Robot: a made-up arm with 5 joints. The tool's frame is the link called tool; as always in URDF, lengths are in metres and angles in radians.
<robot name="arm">
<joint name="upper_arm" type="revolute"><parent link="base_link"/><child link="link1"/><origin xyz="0 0 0.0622" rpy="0 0 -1.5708"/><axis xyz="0 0 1"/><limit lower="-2.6" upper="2.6"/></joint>
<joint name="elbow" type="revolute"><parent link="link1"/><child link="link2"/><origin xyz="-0.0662 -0.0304 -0.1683" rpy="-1.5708 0 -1.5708"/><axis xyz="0 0 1"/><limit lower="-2.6" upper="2.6"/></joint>
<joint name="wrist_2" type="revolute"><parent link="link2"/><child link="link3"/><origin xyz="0.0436 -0.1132 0.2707" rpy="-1.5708 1.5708 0"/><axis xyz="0 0 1"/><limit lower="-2.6" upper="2.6"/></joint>
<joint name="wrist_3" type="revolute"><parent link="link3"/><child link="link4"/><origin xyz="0.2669 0.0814 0.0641" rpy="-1.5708 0 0"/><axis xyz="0 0 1"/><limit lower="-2.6" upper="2.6"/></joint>
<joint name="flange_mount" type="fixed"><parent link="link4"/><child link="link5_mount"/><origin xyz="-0.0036 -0.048 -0.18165" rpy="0 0 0"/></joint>
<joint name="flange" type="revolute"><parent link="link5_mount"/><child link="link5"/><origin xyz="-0.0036 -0.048 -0.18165" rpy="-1.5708 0 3.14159"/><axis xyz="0 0 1"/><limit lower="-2.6" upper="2.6"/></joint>
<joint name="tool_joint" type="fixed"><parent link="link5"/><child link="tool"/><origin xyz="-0.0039 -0.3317 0.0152" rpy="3.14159 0 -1.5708"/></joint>
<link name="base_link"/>
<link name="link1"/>
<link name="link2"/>
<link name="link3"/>
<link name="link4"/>
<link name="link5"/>
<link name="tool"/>
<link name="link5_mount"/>
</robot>
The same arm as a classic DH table. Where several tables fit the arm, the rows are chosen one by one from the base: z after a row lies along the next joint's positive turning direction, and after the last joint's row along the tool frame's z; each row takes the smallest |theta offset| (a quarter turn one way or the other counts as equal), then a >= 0, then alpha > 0; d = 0 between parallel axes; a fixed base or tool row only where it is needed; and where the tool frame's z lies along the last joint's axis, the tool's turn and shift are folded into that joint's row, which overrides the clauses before.
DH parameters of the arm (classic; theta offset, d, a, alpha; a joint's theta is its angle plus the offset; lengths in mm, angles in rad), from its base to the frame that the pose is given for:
upper_arm: 0 -106.1 -30.4 1.5708
elbow: 0 204.5 -43.6 1.5708
wrist_2: -1.5708 -49.1 266.9 -1.5708
wrist_3: 0 -281.9 -7.2 1.5708
flange: 1.5591 0 331.7 3.1416
tool (fixed): -0.0118 -111.2 0 0
Joint limits (rad, base to tool): -2.6..2.6 -2.6..2.6 -2.6..2.6 -2.6..2.6 -2.6..2.6

